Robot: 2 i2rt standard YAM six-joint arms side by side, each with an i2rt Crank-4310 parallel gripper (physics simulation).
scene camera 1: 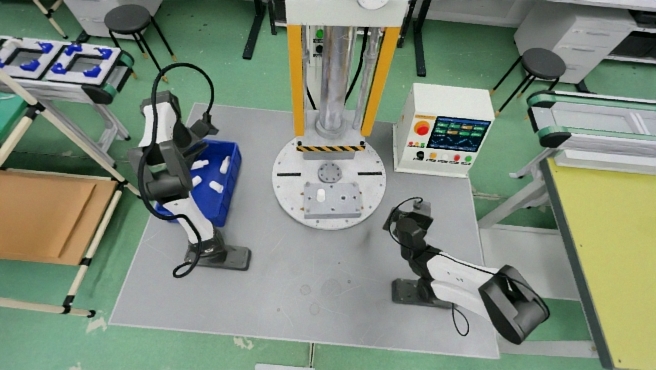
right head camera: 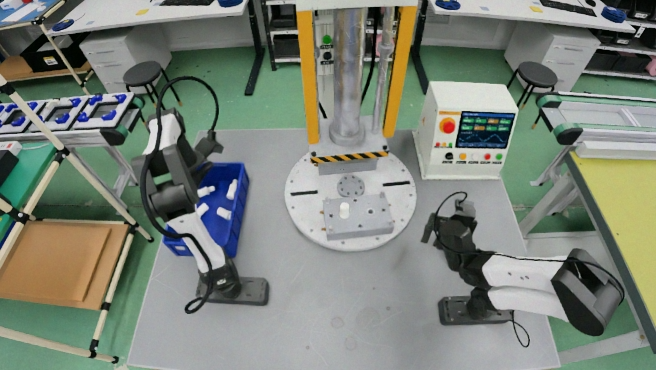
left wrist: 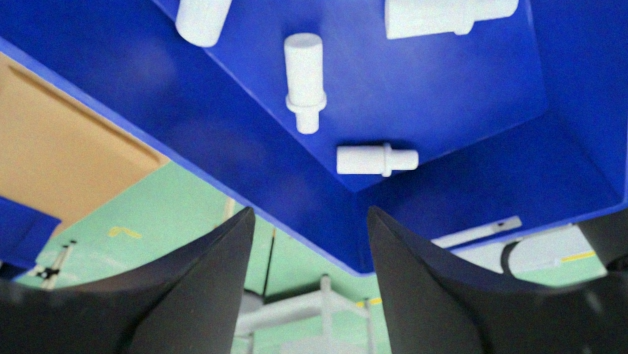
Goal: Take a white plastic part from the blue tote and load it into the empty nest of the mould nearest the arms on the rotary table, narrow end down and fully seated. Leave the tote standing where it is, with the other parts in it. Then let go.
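Places are measured from the left arm's base along level axes (x right, y back, z down), in metres.
Where they show: left gripper, between the fingertips: (left wrist: pixel 311 210); left arm's base, origin of its link: (scene camera 1: pixel 217 255) (right head camera: pixel 231 288); right arm's base, origin of its link: (scene camera 1: pixel 425 293) (right head camera: pixel 477 308).
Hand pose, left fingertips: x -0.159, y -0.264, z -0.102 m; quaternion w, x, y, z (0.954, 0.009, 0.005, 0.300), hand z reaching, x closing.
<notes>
Each offset is from my left fingertips to the centre of the thing. "spot": to the spot under its first point.
The blue tote @[dz +0.085, dx +0.041, dy +0.008 m] (right head camera: pixel 239 220) (scene camera 1: pixel 227 195) (left wrist: pixel 150 95) stands at the left, with several white plastic parts lying in it. In the left wrist view, one part @[dz +0.117, dx -0.010, dy +0.008 m] (left wrist: pixel 305 75) points its narrow end down the picture and another part @[dz +0.117, dx -0.002, dy +0.107 m] (left wrist: pixel 370 160) lies near the tote's corner. My left gripper (left wrist: pixel 311 210) is open above the tote; the arm partly hides the tote in the other views. The near mould @[spot: dz +0.055, dx +0.514, dy +0.083 m] (right head camera: pixel 357 227) (scene camera 1: pixel 332 210) has a white part standing in its left nest and an empty right nest (right head camera: pixel 370 211) (scene camera 1: pixel 343 198). My right gripper (right head camera: pixel 428 228) (scene camera 1: pixel 391 220) is right of the rotary table; its finger opening is unclear.
The round rotary table @[spot: dz +0.103, dx +0.345, dy +0.017 m] (right head camera: pixel 302 215) (scene camera 1: pixel 287 195) carries the mould. The press column @[spot: dz -0.282, dx +0.481, dy -0.175 m] (right head camera: pixel 348 75) (scene camera 1: pixel 334 75) rises behind it, with a striped bar @[spot: dz -0.008, dx +0.494, dy -0.130 m] (right head camera: pixel 350 157) (scene camera 1: pixel 330 148) low across its front. A white control box @[dz +0.005, dx +0.907, dy -0.276 m] (right head camera: pixel 430 160) (scene camera 1: pixel 406 155) stands at the back right.
</notes>
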